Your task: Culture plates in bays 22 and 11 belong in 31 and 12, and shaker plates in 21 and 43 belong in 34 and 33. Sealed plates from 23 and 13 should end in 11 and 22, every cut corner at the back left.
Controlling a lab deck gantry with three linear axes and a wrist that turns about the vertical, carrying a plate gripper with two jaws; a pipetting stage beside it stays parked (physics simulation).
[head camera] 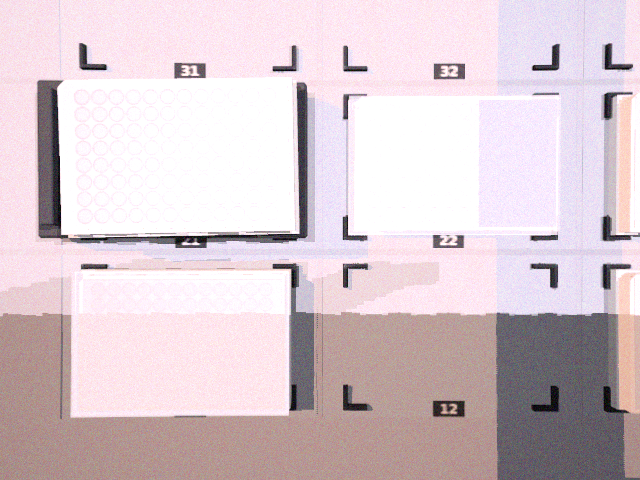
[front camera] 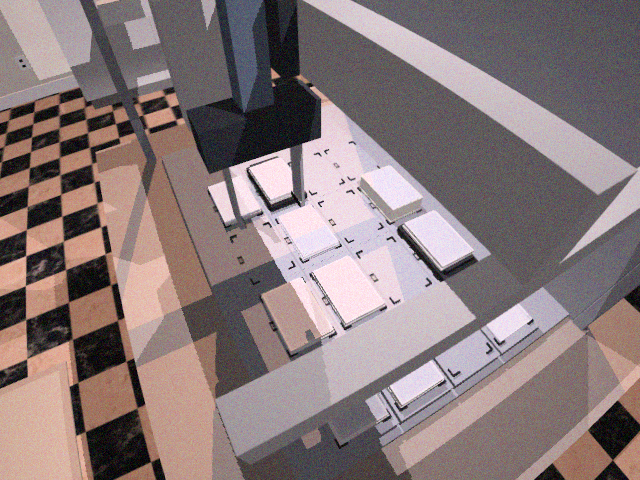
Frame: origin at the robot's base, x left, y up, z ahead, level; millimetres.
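Where they show: gripper, fingertip midpoint: [front camera: 269, 210]; robot's base, link origin: [head camera: 87, 405] [front camera: 209, 191].
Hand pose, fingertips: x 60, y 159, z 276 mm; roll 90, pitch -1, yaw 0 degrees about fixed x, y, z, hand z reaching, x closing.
Each offset is from my fingertips to the top centre of the thing. "*": to the spot under its first point.
The culture plate in bay 22 {* dz -41, dx +90, dy -144 mm} [front camera: 308, 230] [head camera: 413, 165] and the culture plate in bay 11 [front camera: 232, 201] [head camera: 180, 351] lie flat. The shaker plate in bay 21 {* dz -204, dx +81, dy -122 mm} [front camera: 272, 178] [head camera: 178, 155] sits on a dark base; its cut corner shows at the upper left in the head view. The shaker plate in bay 43 {* dz +125, dx +300, dy -122 mm} [front camera: 439, 240] is on another dark base. The sealed plates in bay 23 {* dz +122, dx +89, dy -144 mm} [front camera: 348, 289] [head camera: 625, 165] and bay 13 {* dz +120, dx -26, dy -144 mm} [front camera: 292, 315] [head camera: 627, 341] sit side by side. My gripper [front camera: 270, 212] is open and empty above the area of bays 11, 21 and 22; it does not show in the head view.
A tall pale block {dz -48, dx +304, dy -117 mm} [front camera: 391, 190] stands in bay 42. Bays 31, 32 and 12 hold no plate. Beyond the grey front rail [front camera: 361, 346], white plates {dz +280, dx +90, dy -130 mm} [front camera: 417, 383] {dz +280, dx +304, dy -136 mm} [front camera: 510, 323] sit in the near column, and another plate {* dz +330, dx +14, dy -130 mm} [front camera: 378, 409] is partly hidden.
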